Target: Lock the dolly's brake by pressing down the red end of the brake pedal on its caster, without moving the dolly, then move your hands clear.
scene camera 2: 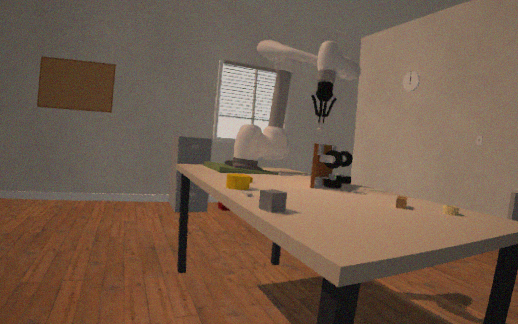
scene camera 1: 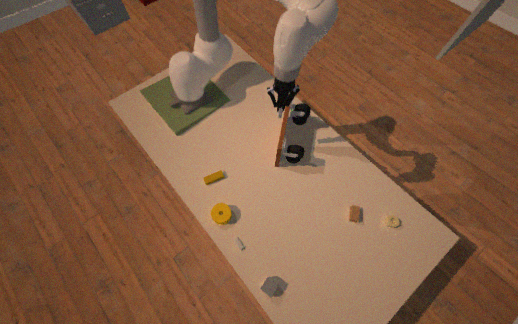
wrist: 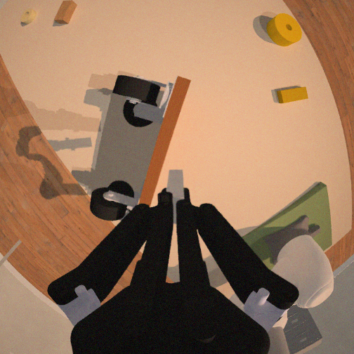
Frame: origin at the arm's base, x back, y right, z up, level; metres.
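Where they show: gripper, fingertip midpoint: [scene camera 2: 320, 130] [scene camera 1: 279, 115]; arm's base, origin of the base link: [scene camera 2: 244, 167] [scene camera 1: 192, 97].
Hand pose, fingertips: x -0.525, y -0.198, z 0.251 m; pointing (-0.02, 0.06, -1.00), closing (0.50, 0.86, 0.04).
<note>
Things, the pixels of their centre, and the offset from my fingertips. Level surfaces: height alone.
- table, its level: dz -0.269 m
- yellow disc, body centre: [scene camera 2: 238, 181] [scene camera 1: 221, 214] dx -0.139, dy +0.440, dz -0.243 m
- yellow block, body centre: [scene camera 1: 213, 177] dx +0.040, dy +0.368, dz -0.258 m
- grey block, body centre: [scene camera 2: 272, 200] [scene camera 1: 269, 287] dx -0.509, dy +0.451, dz -0.242 m
- brown block, body centre: [scene camera 2: 401, 202] [scene camera 1: 354, 213] dx -0.510, dy -0.051, dz -0.252 m
- pale ring, body centre: [scene camera 2: 450, 210] [scene camera 1: 392, 221] dx -0.637, dy -0.163, dz -0.256 m
The dolly's wooden deck [scene camera 1: 282, 137] [scene camera 2: 314, 170] [wrist: 167, 135] stands on its long edge, upright on the table. Its underside faces sideways, with black caster wheels [scene camera 1: 295, 153] [scene camera 2: 332, 183] [wrist: 137, 88] sticking out from it. No red pedal end can be made out in any view. My gripper [scene camera 1: 281, 110] [scene camera 2: 321, 120] [wrist: 175, 180] is shut and empty, pointing down, with a pale tip at its fingers' ends. In the second scene view it hangs above the deck's upper edge, apart from it. In the wrist view the fingertips appear beside the deck's near end.
On the table [scene camera 1: 310, 235] [scene camera 2: 325, 225] are a yellow disc [scene camera 1: 221, 213] [scene camera 2: 238, 182] [wrist: 285, 30], a yellow block [scene camera 1: 213, 177] [wrist: 292, 94], a grey block [scene camera 1: 273, 286] [scene camera 2: 272, 200], a brown block [scene camera 1: 354, 214] [scene camera 2: 401, 202] and a pale ring [scene camera 1: 393, 221]. The arm's base stands on a green mat [scene camera 1: 177, 125].
</note>
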